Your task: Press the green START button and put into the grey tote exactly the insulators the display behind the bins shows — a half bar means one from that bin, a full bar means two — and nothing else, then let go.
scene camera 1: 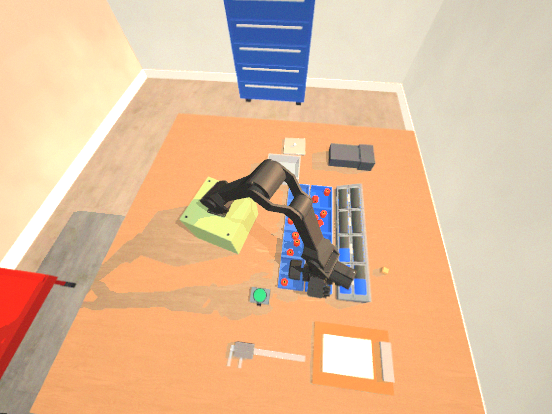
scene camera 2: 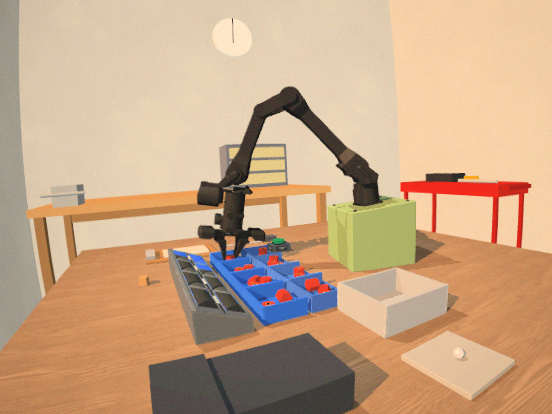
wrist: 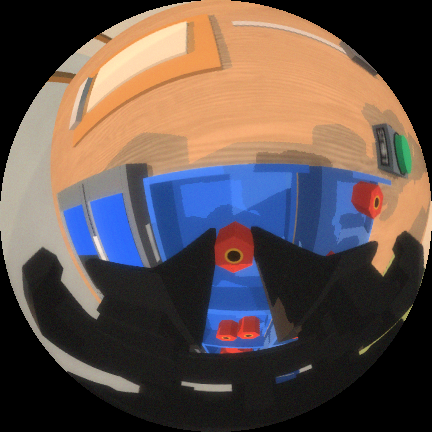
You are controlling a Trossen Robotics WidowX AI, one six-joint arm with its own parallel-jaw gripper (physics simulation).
Labels:
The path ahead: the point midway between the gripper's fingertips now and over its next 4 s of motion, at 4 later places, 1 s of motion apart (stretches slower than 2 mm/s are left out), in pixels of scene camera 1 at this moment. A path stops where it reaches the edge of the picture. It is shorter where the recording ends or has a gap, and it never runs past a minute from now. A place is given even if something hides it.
My gripper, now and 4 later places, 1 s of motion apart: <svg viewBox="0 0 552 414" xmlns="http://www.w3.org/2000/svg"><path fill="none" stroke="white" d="M317 279L317 277L316 275L317 272L316 260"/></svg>

